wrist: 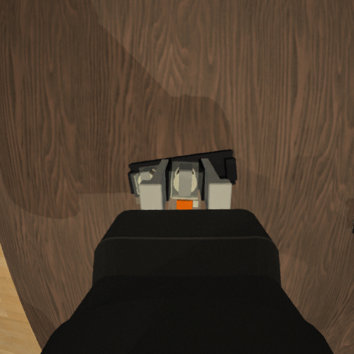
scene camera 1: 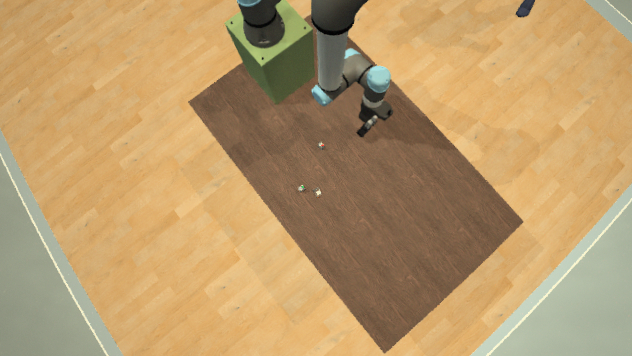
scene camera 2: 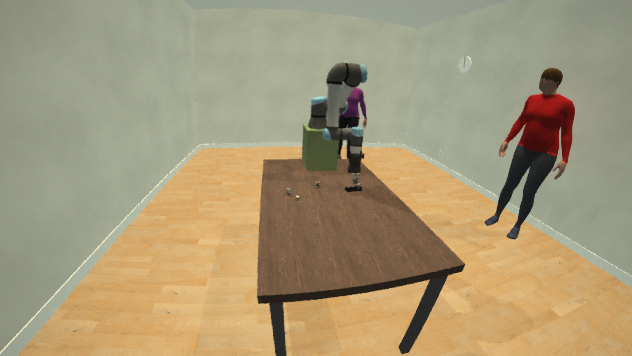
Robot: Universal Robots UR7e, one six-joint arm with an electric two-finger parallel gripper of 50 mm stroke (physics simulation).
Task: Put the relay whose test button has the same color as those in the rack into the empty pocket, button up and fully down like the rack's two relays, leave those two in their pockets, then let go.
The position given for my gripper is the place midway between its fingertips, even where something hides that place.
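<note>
My gripper (wrist: 184, 171) in sight. Black rack (wrist: 224, 164) too.
</note>
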